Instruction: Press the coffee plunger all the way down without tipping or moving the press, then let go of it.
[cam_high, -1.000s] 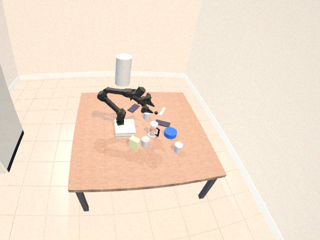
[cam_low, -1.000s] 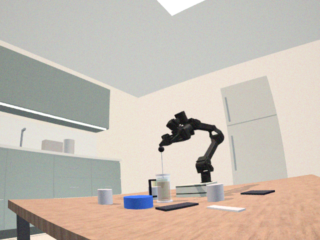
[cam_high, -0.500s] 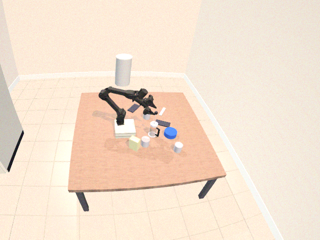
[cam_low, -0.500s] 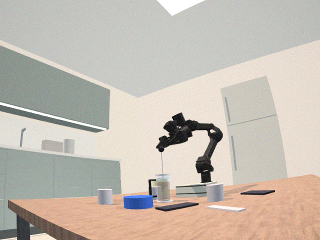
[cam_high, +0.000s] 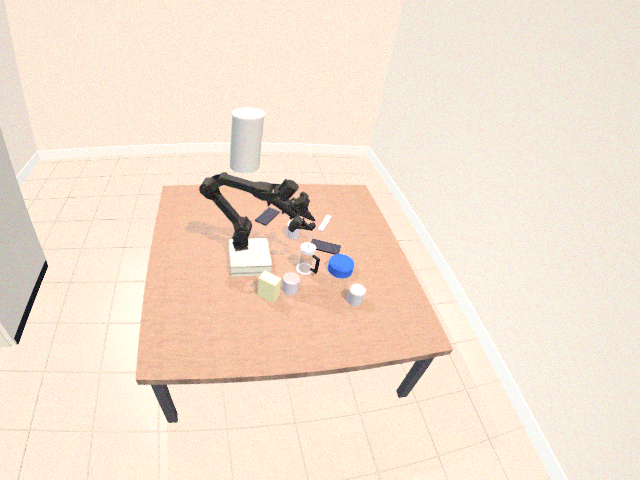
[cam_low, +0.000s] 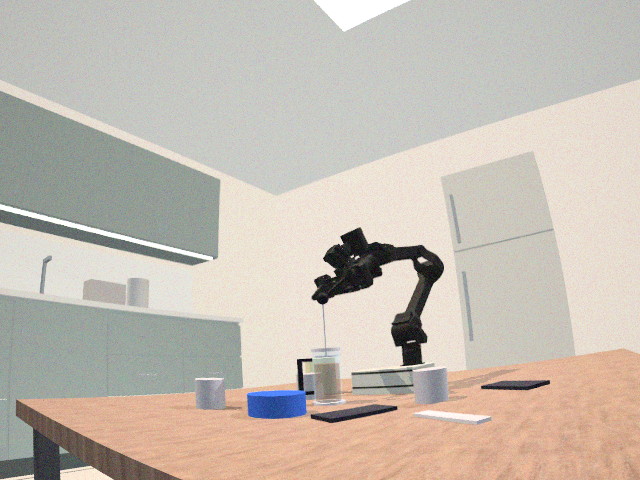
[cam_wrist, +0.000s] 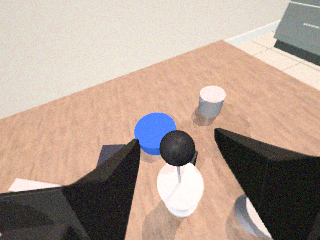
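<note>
My gripper tip is 1 cm to the left of the glass coffee press and 13 cm above it. The rest, counted from my gripper tip: blue round dish (16 cm ahead, 4 cm to the right, 24 cm below); then yellow block (22 cm behind, 11 cm to the right, 21 cm below).
</note>
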